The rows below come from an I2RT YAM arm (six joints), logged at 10 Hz.
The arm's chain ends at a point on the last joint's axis. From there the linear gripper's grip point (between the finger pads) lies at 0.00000 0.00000 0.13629 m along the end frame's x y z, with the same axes.
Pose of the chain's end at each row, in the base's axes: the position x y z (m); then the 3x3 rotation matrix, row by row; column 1 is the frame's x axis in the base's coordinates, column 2 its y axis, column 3 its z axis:
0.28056, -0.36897, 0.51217; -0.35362, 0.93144, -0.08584; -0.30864, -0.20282, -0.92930; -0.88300, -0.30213, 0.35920
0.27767, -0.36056, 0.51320; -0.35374, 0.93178, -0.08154; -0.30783, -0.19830, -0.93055; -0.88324, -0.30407, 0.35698
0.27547, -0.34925, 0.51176; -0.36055, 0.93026, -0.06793; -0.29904, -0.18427, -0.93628; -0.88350, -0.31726, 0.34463
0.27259, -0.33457, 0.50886; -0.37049, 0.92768, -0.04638; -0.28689, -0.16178, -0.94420; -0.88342, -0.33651, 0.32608
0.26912, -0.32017, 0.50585; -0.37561, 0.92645, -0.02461; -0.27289, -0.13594, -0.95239; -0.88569, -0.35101, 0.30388
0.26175, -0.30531, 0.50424; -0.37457, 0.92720, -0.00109; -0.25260, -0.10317, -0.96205; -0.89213, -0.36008, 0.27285
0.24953, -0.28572, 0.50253; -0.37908, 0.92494, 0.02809; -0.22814, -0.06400, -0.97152; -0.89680, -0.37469, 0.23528
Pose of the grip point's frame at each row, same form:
0.26886, -0.49562, 0.56113; -0.35362, 0.93144, -0.08584; -0.30864, -0.20282, -0.92930; -0.88300, -0.30213, 0.35920
0.26656, -0.48738, 0.56185; -0.35374, 0.93178, -0.08154; -0.30783, -0.19830, -0.93055; -0.88324, -0.30407, 0.35698
0.26621, -0.47686, 0.55873; -0.36055, 0.93026, -0.06793; -0.29904, -0.18427, -0.93628; -0.88350, -0.31726, 0.34463
0.26627, -0.46326, 0.55330; -0.37049, 0.92768, -0.04638; -0.28689, -0.16178, -0.94420; -0.88342, -0.33651, 0.32608
0.26577, -0.44997, 0.54727; -0.37561, 0.92645, -0.02461; -0.27289, -0.13594, -0.95239; -0.88569, -0.35101, 0.30388
0.26160, -0.43643, 0.54143; -0.37457, 0.92720, -0.00109; -0.25260, -0.10317, -0.96205; -0.89213, -0.36008, 0.27285
0.25336, -0.41813, 0.53460; -0.37908, 0.92494, 0.02809; -0.22814, -0.06400, -0.97152; -0.89680, -0.37469, 0.23528

